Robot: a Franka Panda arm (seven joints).
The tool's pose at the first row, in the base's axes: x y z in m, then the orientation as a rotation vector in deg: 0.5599, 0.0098, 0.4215, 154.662, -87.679, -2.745
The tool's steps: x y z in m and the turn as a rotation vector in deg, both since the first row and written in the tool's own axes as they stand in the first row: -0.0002, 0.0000, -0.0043, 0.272, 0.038, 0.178; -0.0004, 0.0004, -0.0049, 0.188, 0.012, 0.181; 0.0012, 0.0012, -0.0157, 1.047, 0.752, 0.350; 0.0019, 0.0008, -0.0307, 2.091, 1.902, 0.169; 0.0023, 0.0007, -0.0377, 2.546, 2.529, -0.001; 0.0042, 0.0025, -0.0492, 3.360, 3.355, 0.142; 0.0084, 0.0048, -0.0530, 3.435, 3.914, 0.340; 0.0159, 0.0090, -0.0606, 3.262, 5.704, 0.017; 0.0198, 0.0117, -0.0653, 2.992, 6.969, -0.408; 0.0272, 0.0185, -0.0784, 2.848, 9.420, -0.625; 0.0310, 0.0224, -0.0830, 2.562, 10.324, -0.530; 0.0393, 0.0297, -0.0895, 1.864, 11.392, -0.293; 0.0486, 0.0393, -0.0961, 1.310, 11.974, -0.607; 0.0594, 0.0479, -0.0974, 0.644, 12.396, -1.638
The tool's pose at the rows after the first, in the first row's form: 0.5600, 0.0100, 0.4258, 154.716, -88.028, -2.483; 0.5596, 0.0100, 0.4264, 154.660, -88.002, -2.582; 0.5602, 0.0084, 0.4372, 154.885, -88.406, -0.921; 0.5616, 0.0083, 0.4522, 155.339, -88.298, 1.434; 0.5622, 0.0081, 0.4592, 155.546, -88.087, 2.631; 0.5622, 0.0058, 0.4707, 155.679, -88.389, 4.389; 0.5625, 0.0011, 0.4746, 155.332, -88.523, 5.206; 0.5631, -0.0074, 0.4823, 154.652, -87.480, 7.450; 0.5630, -0.0120, 0.4871, 154.199, -86.414, 8.896; 0.5616, -0.0216, 0.5005, 153.088, -85.304, 11.981; 0.5604, -0.0268, 0.5052, 152.369, -85.028, 12.923; 0.5587, -0.0375, 0.5120, 151.167, -84.718, 13.737; 0.5556, -0.0503, 0.5190, 150.723, -83.898, 14.024; 0.5538, -0.0640, 0.5206, 150.808, -82.148, 13.995
